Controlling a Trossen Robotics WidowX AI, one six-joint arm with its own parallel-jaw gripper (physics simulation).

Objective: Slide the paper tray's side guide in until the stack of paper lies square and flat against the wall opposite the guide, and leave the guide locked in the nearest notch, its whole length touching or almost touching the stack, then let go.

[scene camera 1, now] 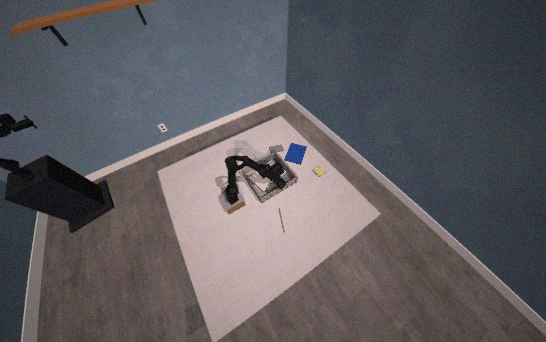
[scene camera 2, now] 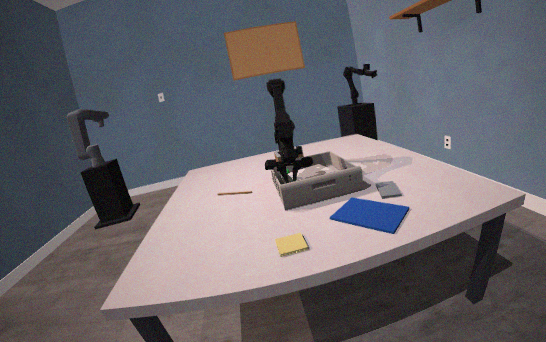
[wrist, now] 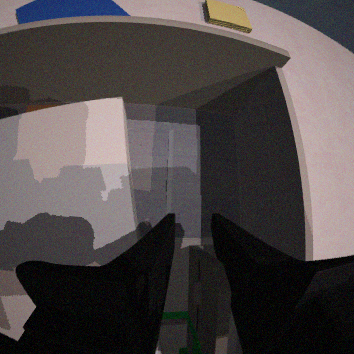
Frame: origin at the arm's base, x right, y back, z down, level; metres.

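Seen in the pictures: gripper, between the fingertips: (wrist: 192, 219); arm's base, origin of its link: (scene camera 1: 232, 199).
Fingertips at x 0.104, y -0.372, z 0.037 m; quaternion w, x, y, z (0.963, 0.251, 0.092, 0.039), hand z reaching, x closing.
Offsets run from my fingertips to a thing's middle. "spot": to the spot under its first point.
The grey paper tray @[dx -0.104, dy +0.036, dz -0.002 m] (scene camera 1: 278, 194) (scene camera 2: 322, 190) (wrist: 140, 60) stands on the white table. The white paper stack @[dx -0.121, dy +0.036, dz +0.016 m] (wrist: 70, 158) (scene camera 2: 314, 169) (scene camera 1: 261, 186) lies inside it, towards the left in the wrist view, with bare tray floor between its edge and the right wall. The grey side guide @[dx -0.013, dy +0.080, dz +0.002 m] (wrist: 194, 274) with its green tab @[spot: dx -0.015, dy +0.081, dz +0.033 m] (wrist: 175, 315) (scene camera 2: 288, 170) runs below and between my fingers. My gripper (wrist: 192, 219) (scene camera 2: 289, 176) (scene camera 1: 280, 184) reaches down into the tray's near end. Its fingers stand a small gap apart astride the guide and pinch nothing.
A blue notebook @[dx -0.146, dy -0.310, dz +0.042 m] (scene camera 1: 295, 153) (scene camera 2: 370, 214) (wrist: 67, 8), a yellow pad @[dx +0.122, dy -0.319, dz +0.041 m] (scene camera 1: 319, 170) (scene camera 2: 291, 243) (wrist: 228, 15) and a small grey slab @[dx -0.300, dy -0.214, dz +0.041 m] (scene camera 1: 276, 148) (scene camera 2: 388, 189) lie beyond the tray. A pencil @[dx +0.216, dy +0.193, dz +0.043 m] (scene camera 1: 281, 220) (scene camera 2: 234, 193) lies on the other side. Another arm's pedestal (scene camera 2: 357, 119) stands behind the table.
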